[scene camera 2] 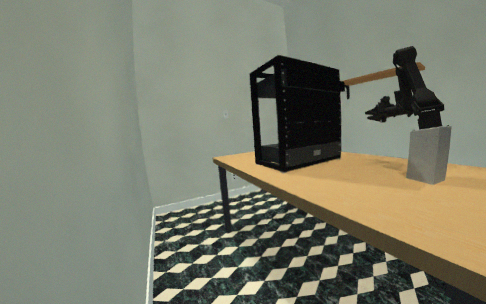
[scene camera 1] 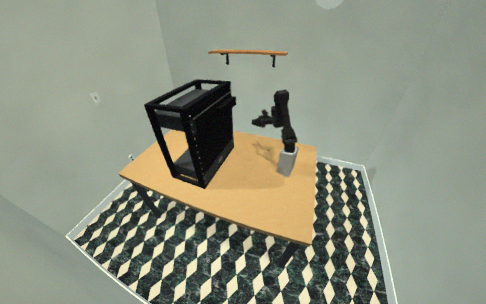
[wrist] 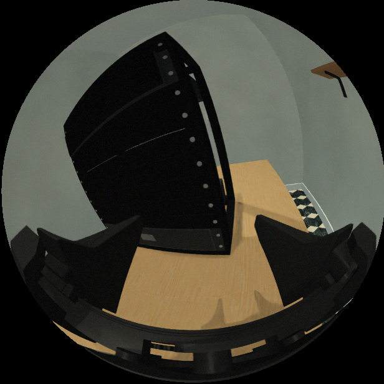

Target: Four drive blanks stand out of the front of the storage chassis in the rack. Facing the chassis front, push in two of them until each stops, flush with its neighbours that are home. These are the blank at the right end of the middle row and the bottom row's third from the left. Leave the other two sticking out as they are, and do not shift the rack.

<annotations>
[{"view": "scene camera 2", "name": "black rack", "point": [308, 93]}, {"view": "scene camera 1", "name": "black rack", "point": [205, 116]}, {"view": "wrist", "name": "gripper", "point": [199, 222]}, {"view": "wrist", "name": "black rack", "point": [172, 182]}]
</annotations>
